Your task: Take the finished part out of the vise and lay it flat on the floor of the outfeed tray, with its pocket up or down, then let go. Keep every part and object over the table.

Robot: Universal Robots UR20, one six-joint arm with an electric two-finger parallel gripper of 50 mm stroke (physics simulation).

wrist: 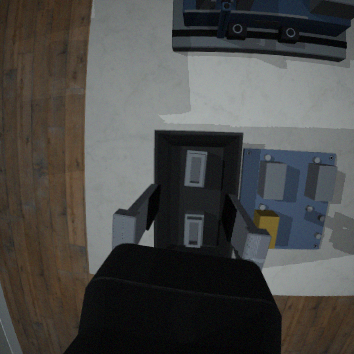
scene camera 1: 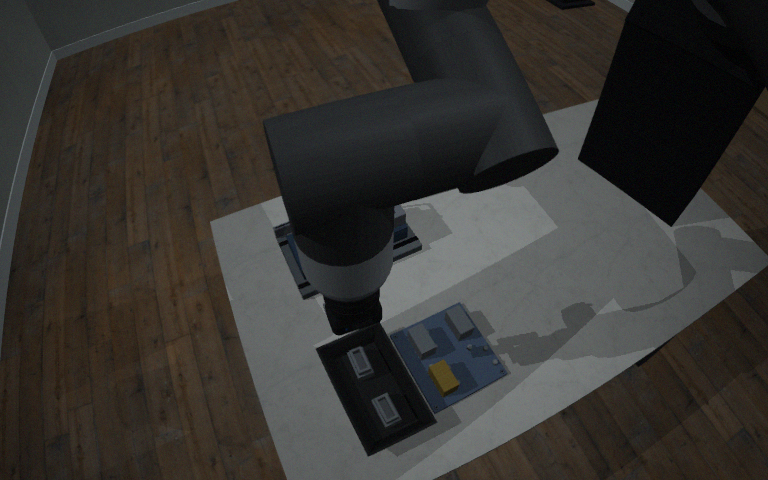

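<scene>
The black outfeed tray stands near the table's front left. Two light grey parts lie apart on its floor, pockets up: one part towards the vise end, the other part towards the opposite end. My gripper is open and empty, high above the tray; in the wrist view its fingers stand to either side of the parts. Its fingertips are hidden in the scene view. The blue and grey vise stands behind the tray; its jaws are hidden or cut off.
A blue plate lies right of the tray, bearing small pegs, two grey blocks and a yellow block. The table's left edge runs beside the tray and vise.
</scene>
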